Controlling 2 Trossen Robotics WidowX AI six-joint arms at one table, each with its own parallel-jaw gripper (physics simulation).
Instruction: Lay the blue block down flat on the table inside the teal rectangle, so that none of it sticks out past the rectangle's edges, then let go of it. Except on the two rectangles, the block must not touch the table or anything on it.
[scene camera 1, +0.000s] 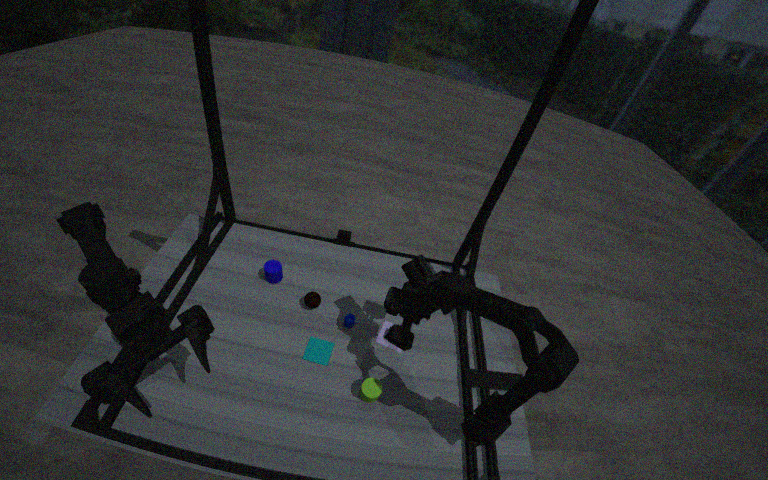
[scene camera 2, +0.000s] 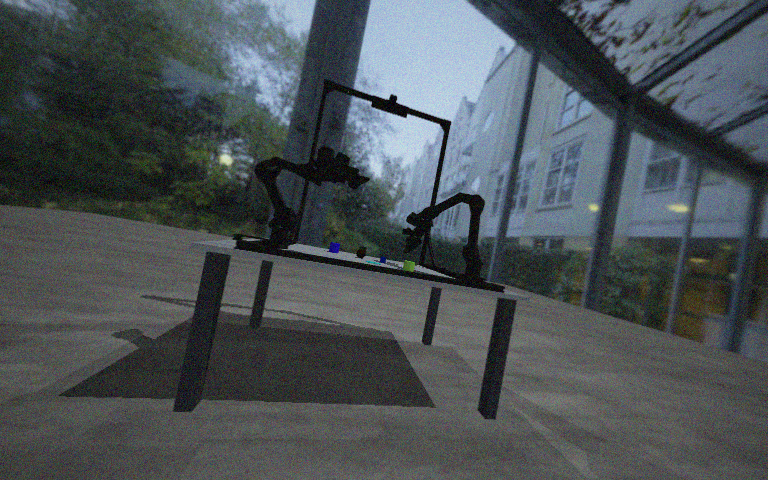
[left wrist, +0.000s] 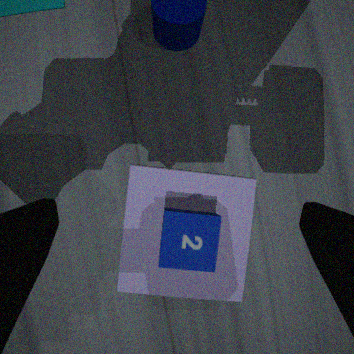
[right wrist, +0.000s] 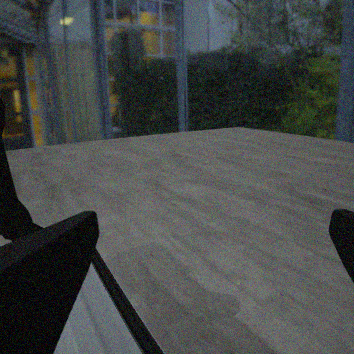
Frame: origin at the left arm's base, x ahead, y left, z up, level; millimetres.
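Seen in the pictures: left gripper, fingertip midpoint: (scene camera 1: 389, 324) (scene camera 2: 405, 253) (left wrist: 181, 212); right gripper, fingertip midpoint: (scene camera 1: 180, 393) (scene camera 2: 364, 175) (right wrist: 214, 222); left arm's base at its link origin: (scene camera 1: 478, 431) (scene camera 2: 471, 278); right arm's base at its link origin: (scene camera 2: 277, 243).
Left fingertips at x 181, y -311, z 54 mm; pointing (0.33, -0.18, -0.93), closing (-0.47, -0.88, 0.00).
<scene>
Pixels of each thing's middle, then the offset from my left fingertips to it. "spot": a spot on its surface instead.
- blue block at the middle of its body: (left wrist: 188, 238) 23 mm back, 3 mm left, 64 mm down
- lilac rectangle at a spot on its surface: (left wrist: 241, 195) spot: 17 mm back, 39 mm right, 72 mm down
- teal rectangle at a spot on its surface: (left wrist: 30, 6) spot: 161 mm ahead, 29 mm left, 72 mm down
- small blue cylinder at the middle of its body: (left wrist: 177, 15) (scene camera 1: 349, 320) 100 mm ahead, 52 mm right, 58 mm down
- yellow-green cylinder at the middle of its body: (scene camera 1: 370, 390) (scene camera 2: 408, 266) 75 mm ahead, 158 mm left, 51 mm down
- dark ball at the middle of its body: (scene camera 1: 312, 300) 203 mm ahead, 125 mm right, 48 mm down
- larger blue cylinder at the middle of its body: (scene camera 1: 273, 271) (scene camera 2: 334, 247) 322 mm ahead, 234 mm right, 46 mm down
The blue block (left wrist: 190, 241), marked with a 2, rests on the lilac rectangle (left wrist: 241, 195) (scene camera 1: 382, 335), inside its edges. In scene camera 1 my left gripper hides the block. My left gripper (left wrist: 181, 212) (scene camera 1: 399, 335) (scene camera 2: 408, 243) is open and empty above the lilac rectangle, pointing down, with one finger on each side of the block in the wrist view. The teal rectangle (scene camera 1: 318, 350) (left wrist: 30, 6) lies to the left of the lilac one in scene camera 1, with no object on it. My right gripper (scene camera 1: 178, 393) (scene camera 2: 365, 180) (right wrist: 214, 222) is open and empty, raised at the left.
A small blue cylinder (scene camera 1: 349, 320) (left wrist: 178, 22) stands between the rectangles, slightly farther back. A yellow-green cylinder (scene camera 1: 371, 388) (scene camera 2: 408, 266) stands nearer the front. A dark ball (scene camera 1: 312, 300) and a larger blue cylinder (scene camera 1: 272, 271) (scene camera 2: 334, 247) are behind the teal rectangle.
</scene>
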